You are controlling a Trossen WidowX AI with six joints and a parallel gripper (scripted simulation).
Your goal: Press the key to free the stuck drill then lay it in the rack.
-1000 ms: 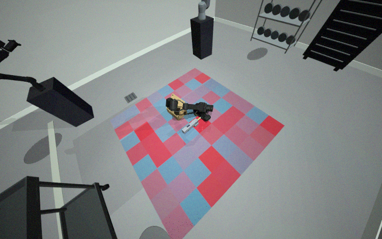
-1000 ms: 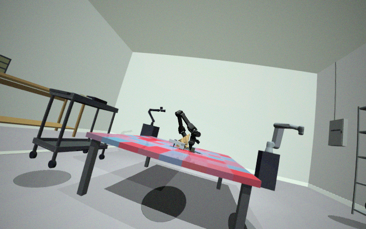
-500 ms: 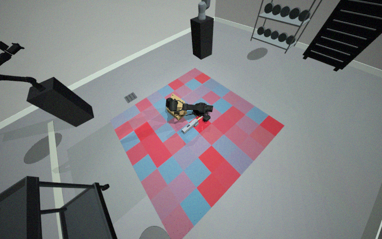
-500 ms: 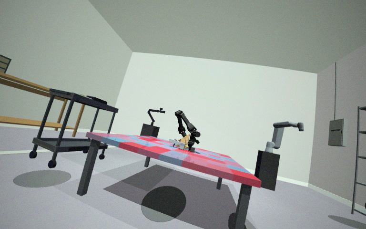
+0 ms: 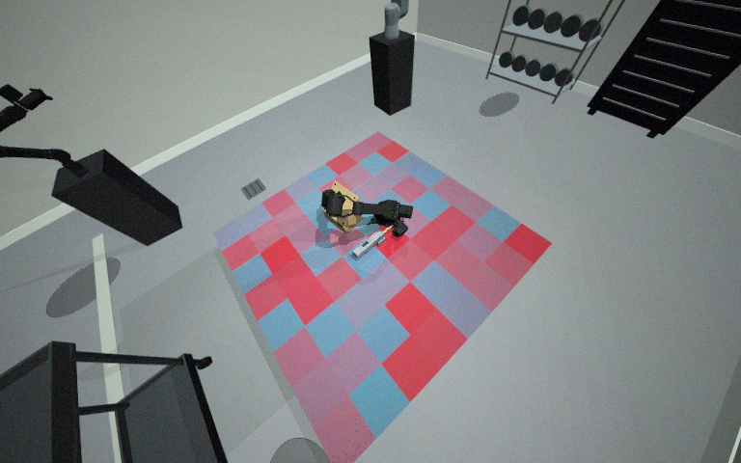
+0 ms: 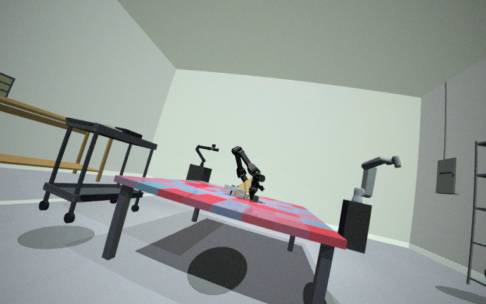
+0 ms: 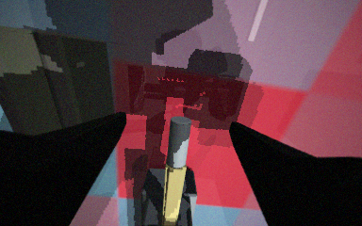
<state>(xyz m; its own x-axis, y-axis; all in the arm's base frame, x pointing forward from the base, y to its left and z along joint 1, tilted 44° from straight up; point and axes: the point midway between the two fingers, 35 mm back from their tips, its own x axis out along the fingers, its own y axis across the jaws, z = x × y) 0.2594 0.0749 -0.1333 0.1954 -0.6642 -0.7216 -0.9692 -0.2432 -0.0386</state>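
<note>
My gripper tip is 10 mm short of the drill, 50 mm to the left of it and 40 mm below it. From my gripper tip the other things lie so: rack (80 mm behind, 10 mm to the left, 10 mm above).
</note>
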